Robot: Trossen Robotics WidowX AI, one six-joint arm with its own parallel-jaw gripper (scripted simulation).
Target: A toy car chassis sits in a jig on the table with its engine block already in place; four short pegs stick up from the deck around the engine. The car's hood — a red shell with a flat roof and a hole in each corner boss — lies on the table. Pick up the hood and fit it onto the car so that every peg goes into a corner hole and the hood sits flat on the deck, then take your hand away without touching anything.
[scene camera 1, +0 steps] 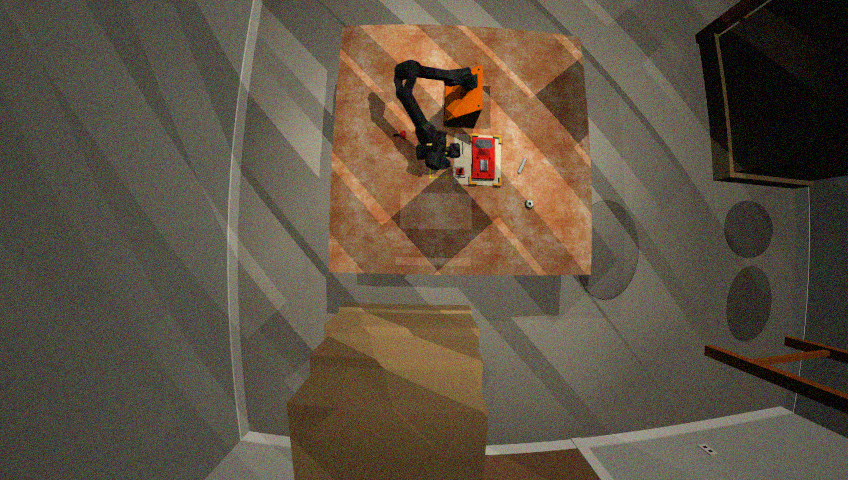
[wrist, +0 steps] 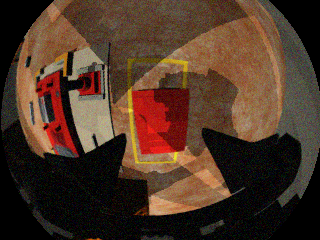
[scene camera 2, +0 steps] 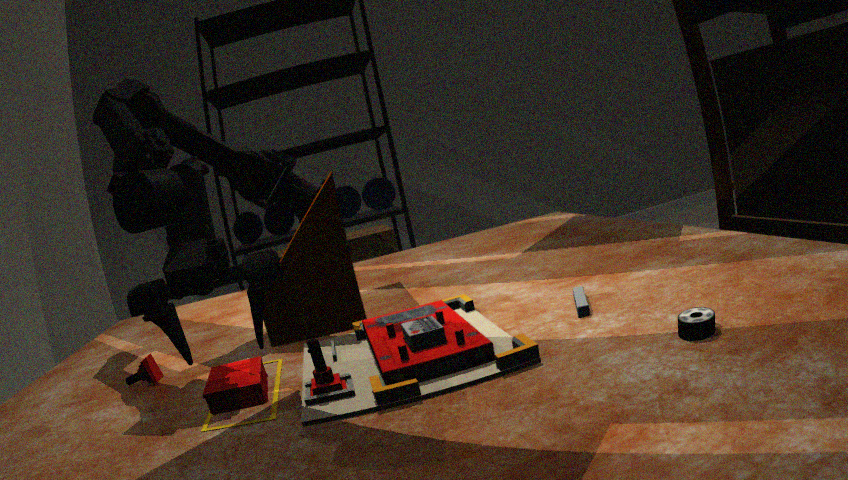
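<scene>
There's a black post here, and a grey engine block, plus a red hood and a dark ring. As for my gripper, it's open and holding nothing, and the wrist view shows it too.
</scene>
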